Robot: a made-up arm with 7 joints. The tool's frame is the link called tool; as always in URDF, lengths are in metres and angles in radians. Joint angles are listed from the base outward.
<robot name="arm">
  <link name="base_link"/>
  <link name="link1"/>
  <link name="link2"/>
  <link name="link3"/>
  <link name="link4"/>
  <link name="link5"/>
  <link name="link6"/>
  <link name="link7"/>
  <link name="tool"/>
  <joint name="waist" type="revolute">
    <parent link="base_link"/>
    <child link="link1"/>
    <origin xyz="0.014 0 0.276" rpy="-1.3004 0.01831 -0.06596"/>
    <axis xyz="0 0 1"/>
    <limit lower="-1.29" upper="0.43"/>
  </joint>
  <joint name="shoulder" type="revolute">
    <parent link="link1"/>
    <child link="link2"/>
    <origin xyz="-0.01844 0.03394 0.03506" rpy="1.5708 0 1.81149"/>
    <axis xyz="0 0 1"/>
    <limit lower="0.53" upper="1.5"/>
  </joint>
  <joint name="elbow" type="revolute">
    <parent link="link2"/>
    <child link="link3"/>
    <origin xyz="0.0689 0.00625 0.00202" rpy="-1.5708 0 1.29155"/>
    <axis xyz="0 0 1"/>
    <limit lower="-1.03" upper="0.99"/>
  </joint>
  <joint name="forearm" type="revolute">
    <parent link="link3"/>
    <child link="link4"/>
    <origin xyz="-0.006 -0.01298 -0.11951" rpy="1.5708 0 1.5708"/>
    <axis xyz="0 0 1"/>
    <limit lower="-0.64" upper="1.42"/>
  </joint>
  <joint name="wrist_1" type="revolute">
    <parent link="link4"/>
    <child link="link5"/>
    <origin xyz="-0.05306 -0.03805 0.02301" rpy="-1.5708 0 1.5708"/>
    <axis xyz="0 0 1"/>
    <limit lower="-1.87" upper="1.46"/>
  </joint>
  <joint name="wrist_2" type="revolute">
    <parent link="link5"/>
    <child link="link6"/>
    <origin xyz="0.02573 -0.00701 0.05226" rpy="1.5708 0 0"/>
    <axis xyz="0 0 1"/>
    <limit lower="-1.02" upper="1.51"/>
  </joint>
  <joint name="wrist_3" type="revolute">
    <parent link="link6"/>
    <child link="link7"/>
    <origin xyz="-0.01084 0.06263 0.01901" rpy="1.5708 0 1.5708"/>
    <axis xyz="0 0 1"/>
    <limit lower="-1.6" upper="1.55"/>
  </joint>
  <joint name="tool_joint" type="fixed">
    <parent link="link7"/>
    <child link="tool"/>
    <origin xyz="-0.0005 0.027 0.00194" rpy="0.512 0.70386 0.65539"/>
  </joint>
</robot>
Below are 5 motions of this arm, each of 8 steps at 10 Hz.
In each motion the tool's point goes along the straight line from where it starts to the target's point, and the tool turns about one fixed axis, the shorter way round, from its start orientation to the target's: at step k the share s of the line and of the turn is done. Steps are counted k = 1, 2, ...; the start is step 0. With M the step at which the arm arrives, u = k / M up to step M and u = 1 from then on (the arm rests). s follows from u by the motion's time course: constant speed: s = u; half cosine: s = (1 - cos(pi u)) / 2; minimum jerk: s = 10 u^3 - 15 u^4 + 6 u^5.
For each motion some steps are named. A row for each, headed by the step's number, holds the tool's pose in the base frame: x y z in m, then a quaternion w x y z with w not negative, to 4 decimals.
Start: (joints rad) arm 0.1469 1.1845 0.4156 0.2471 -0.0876 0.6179 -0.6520
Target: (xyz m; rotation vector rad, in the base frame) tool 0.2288 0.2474 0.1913 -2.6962 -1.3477 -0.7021
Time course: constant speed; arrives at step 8
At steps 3, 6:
3: 0.1483 0.3255 0.2200 0.2941 0.6488 0.6472 0.2714
6: 0.1966 0.2786 0.2028 0.1067 0.8009 0.5332 0.2507

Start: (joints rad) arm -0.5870 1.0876 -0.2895 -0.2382 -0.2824 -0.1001 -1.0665
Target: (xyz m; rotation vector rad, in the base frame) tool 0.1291 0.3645 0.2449 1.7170 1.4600 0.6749
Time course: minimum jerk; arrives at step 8
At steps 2, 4, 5, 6, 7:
2: 0.2499 0.1834 0.2638 0.6416 0.7247 0.1476 -0.2037
4: 0.1965 0.2635 0.2555 0.5607 0.7466 0.3581 0.0049
5: 0.1662 0.3089 0.2507 0.4905 0.7275 0.4635 0.1243
6: 0.1430 0.3436 0.2471 0.4266 0.6977 0.5346 0.2131
7: 0.1313 0.3613 0.2452 0.3910 0.6778 0.5672 0.2569

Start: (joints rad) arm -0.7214 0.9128 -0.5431 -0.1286 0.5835 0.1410 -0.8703
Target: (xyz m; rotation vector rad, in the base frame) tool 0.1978 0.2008 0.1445 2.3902 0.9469 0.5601
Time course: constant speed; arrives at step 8
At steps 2, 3, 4, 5, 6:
2: 0.2579 0.1323 0.1997 0.4131 0.8901 0.1841 0.0558
3: 0.2479 0.1437 0.1905 0.3882 0.8930 0.2128 0.0814
4: 0.2379 0.1551 0.1813 0.3624 0.8939 0.2410 0.1069
5: 0.2278 0.1665 0.1721 0.3359 0.8930 0.2687 0.1321
6: 0.2178 0.1780 0.1629 0.3087 0.8902 0.2959 0.1571

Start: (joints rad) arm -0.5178 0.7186 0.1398 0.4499 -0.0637 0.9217 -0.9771
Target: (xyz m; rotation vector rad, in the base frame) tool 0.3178 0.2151 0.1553 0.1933 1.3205 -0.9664
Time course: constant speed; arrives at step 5
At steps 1, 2, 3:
1: 0.2244 0.2896 0.1069 0.6227 0.2140 0.7391 -0.1418
2: 0.2478 0.2710 0.1190 0.6447 0.1840 0.7095 -0.2171
3: 0.2711 0.2524 0.1311 0.6615 0.1525 0.6743 -0.2907

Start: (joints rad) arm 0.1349 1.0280 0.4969 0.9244 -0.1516 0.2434 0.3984
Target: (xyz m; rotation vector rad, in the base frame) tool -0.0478 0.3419 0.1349 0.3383 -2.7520 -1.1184
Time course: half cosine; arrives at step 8
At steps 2, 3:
2: -0.0182 0.3826 0.1762 0.1809 0.2289 0.6649 0.6875
3: -0.0238 0.3748 0.1683 0.1343 0.1666 0.7347 0.6437

